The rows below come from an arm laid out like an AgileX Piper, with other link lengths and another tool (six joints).
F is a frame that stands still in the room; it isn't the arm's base.
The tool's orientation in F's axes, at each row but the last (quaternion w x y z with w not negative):
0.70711, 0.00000, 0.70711, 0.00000
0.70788, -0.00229, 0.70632, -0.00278
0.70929, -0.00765, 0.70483, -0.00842
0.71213, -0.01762, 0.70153, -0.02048
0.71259, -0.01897, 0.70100, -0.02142
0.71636, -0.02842, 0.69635, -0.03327
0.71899, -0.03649, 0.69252, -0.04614
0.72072, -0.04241, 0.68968, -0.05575
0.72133, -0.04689, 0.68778, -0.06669
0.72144, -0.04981, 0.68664, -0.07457
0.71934, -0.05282, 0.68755, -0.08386
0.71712, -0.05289, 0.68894, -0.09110
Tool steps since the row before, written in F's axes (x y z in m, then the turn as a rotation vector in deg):
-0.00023, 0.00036, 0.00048, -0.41, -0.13, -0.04
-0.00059, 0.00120, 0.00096, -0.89, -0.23, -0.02
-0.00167, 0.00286, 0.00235, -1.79, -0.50, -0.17
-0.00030, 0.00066, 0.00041, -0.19, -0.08, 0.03
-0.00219, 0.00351, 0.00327, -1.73, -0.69, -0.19
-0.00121, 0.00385, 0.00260, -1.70, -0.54, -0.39
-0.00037, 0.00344, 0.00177, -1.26, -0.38, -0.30
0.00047, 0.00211, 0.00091, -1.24, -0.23, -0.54
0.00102, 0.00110, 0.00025, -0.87, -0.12, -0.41
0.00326, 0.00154, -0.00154, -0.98, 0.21, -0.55
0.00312, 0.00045, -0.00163, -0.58, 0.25, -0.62
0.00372, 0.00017, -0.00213, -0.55, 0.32, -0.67
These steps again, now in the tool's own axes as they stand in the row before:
-0.00048, 0.00036, -0.00023, 0.04, -0.13, -0.41
-0.00097, 0.00119, -0.00059, 0.02, -0.23, -0.89
-0.00242, 0.00280, -0.00166, 0.17, -0.50, -1.79
-0.00045, 0.00064, -0.00030, -0.03, -0.08, -0.19
-0.00350, 0.00331, -0.00215, 0.20, -0.68, -1.73
-0.00296, 0.00360, -0.00116, 0.39, -0.52, -1.71
-0.00217, 0.00320, -0.00034, 0.30, -0.36, -1.27
-0.00117, 0.00197, 0.00048, 0.51, -0.18, -1.26
-0.00038, 0.00108, 0.00100, 0.38, -0.08, -0.89
0.00139, 0.00191, 0.00313, 0.46, 0.26, -1.01
0.00164, 0.00090, 0.00302, 0.54, 0.34, -0.62
0.00218, 0.00081, 0.00361, 0.57, 0.42, -0.59

